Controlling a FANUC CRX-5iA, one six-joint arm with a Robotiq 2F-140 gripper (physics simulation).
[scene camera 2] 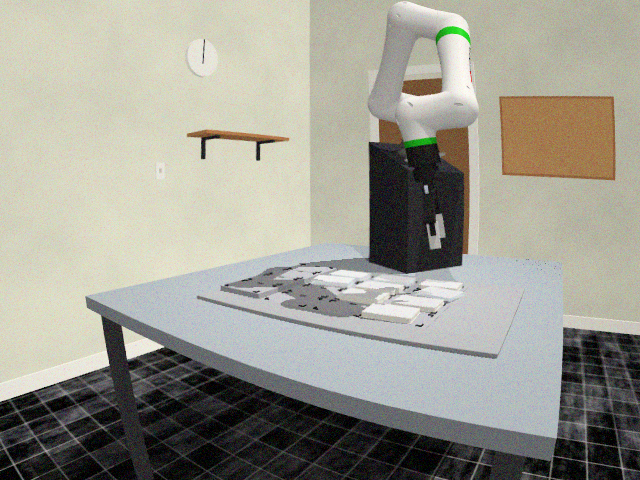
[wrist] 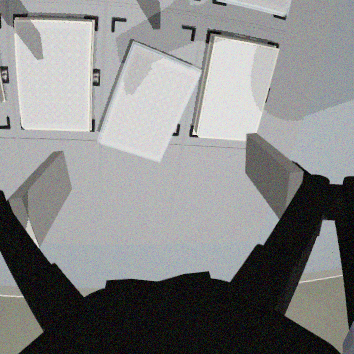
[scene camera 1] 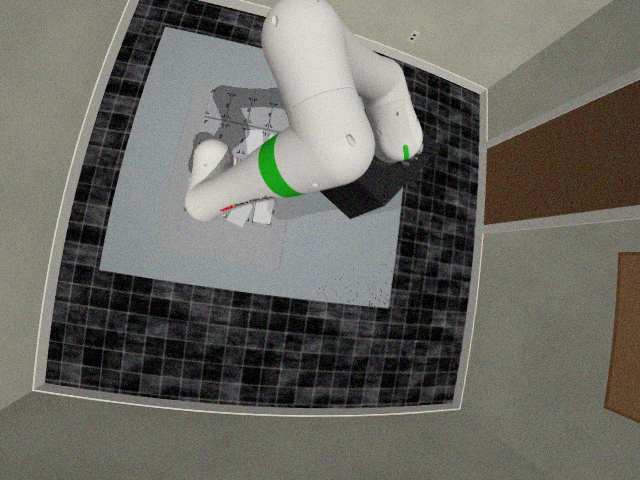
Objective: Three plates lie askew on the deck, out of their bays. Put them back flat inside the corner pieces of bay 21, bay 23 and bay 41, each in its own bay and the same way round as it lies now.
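Frame: origin at the arm's base, x right, y back, z down, level; centimetres.
Where they show: gripper, fingertip midpoint: (scene camera 2: pixel 438 242) (wrist: pixel 156 161).
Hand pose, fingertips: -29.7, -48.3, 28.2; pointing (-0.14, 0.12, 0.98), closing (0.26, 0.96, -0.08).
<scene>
Things, the pixels of their top centre, and the offset from my fingertips, as dx, dy, dz. "pt": a spot on its surface instead. Level surfaces: height alone.
- white plate, middle of its top: (wrist: pixel 147 108) (scene camera 2: pixel 439 291) (scene camera 1: pixel 240 211) -1.0, +0.7, +14.1
- second plate, middle of its top: (scene camera 2: pixel 391 309) +3.3, -21.4, +14.1
- third plate, middle of its top: (scene camera 2: pixel 333 278) (scene camera 1: pixel 254 141) +34.9, -1.5, +14.1
- deck, its level: dz +15.8
- small dark fitting, surface spot: (wrist: pixel 96 77) pt +1.4, -5.5, +15.8
- blue-grey table, its level: dz +16.8
A white plate (wrist: pixel 150 102) (scene camera 2: pixel 442 293) (scene camera 1: pixel 238 215) lies askew between two squarely seated plates, turned out of its black corner pieces and over the deck line. A second plate (scene camera 2: pixel 390 312) lies near the deck's front, off its corner pieces; the arm hides it in scene camera 1. A third plate (scene camera 2: pixel 333 280) (scene camera 1: pixel 254 138) looks slightly turned, in a row farther back. My gripper (wrist: pixel 156 161) (scene camera 2: pixel 435 232) is open and empty, above the deck (wrist: pixel 150 195) (scene camera 2: pixel 475 320), with its fingertips below the plates in the wrist view. The arm hides it in scene camera 1. Bay numbers are not readable.
Seated plates (wrist: pixel 55 75) (wrist: pixel 235 87) (scene camera 1: pixel 263 211) flank the askew one closely. A small dark fitting (wrist: pixel 96 77) stands beside the left one. More plates and corner pieces cover the deck's other rows. A black pedestal (scene camera 2: pixel 390 211) (scene camera 1: pixel 356 196) stands on the blue-grey table (scene camera 2: pixel 361 377) (scene camera 1: pixel 330 253).
</scene>
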